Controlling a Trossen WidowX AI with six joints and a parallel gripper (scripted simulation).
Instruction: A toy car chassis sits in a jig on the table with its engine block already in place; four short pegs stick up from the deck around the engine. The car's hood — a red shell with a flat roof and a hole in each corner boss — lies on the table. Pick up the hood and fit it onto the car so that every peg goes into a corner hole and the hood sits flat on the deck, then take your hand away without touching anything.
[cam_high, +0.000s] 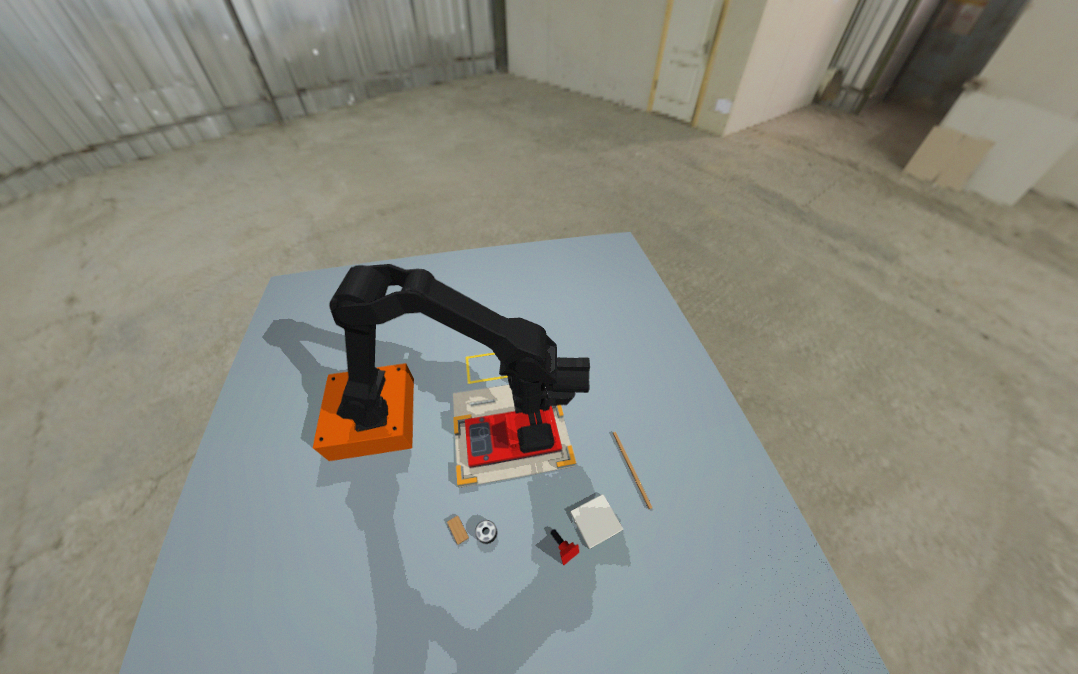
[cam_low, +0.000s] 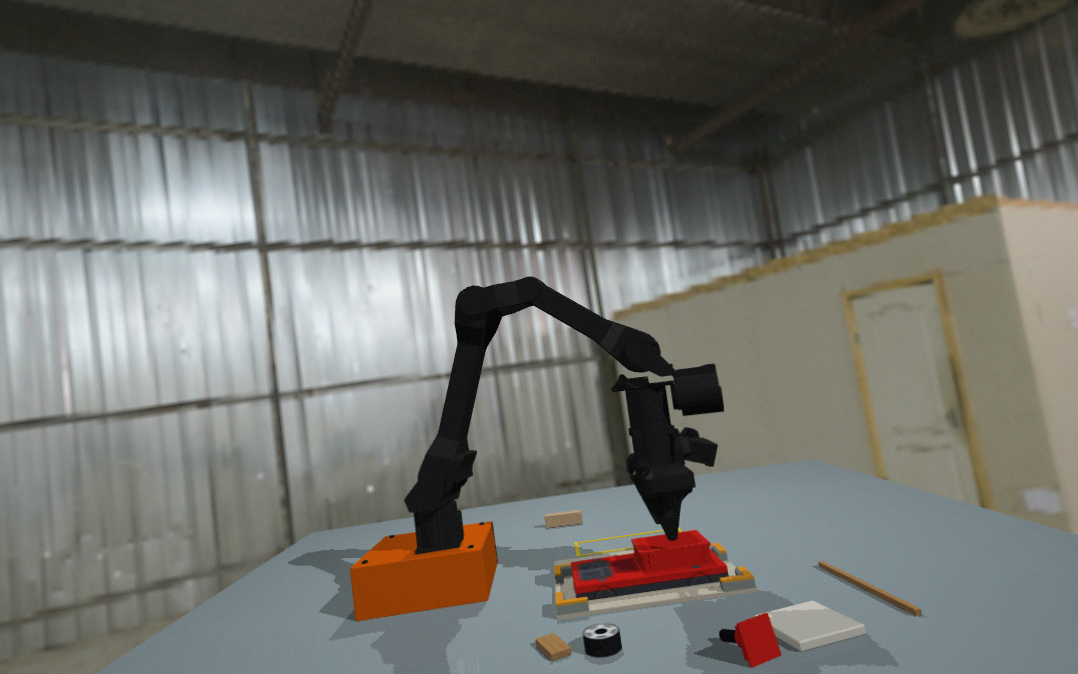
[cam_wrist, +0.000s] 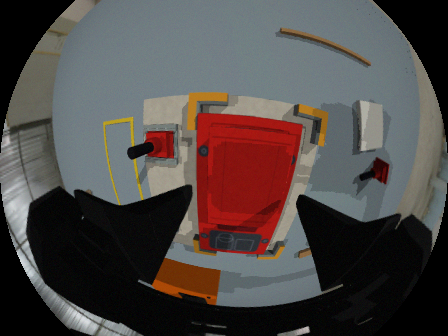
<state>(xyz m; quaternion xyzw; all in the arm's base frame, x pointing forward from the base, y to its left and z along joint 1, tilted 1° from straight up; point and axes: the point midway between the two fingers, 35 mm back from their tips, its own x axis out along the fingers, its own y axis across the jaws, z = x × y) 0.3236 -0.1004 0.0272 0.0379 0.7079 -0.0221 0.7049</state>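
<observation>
Now: gripper tip 20 mm above the red hood. The rest, counted from my gripper tip: white tile 80 mm ahead, 210 mm to the right, 60 mm below; wooden stick 190 mm ahead, 140 mm to the right, 60 mm below; cream jig 30 mm behind, 10 mm to the left, 50 mm below.
</observation>
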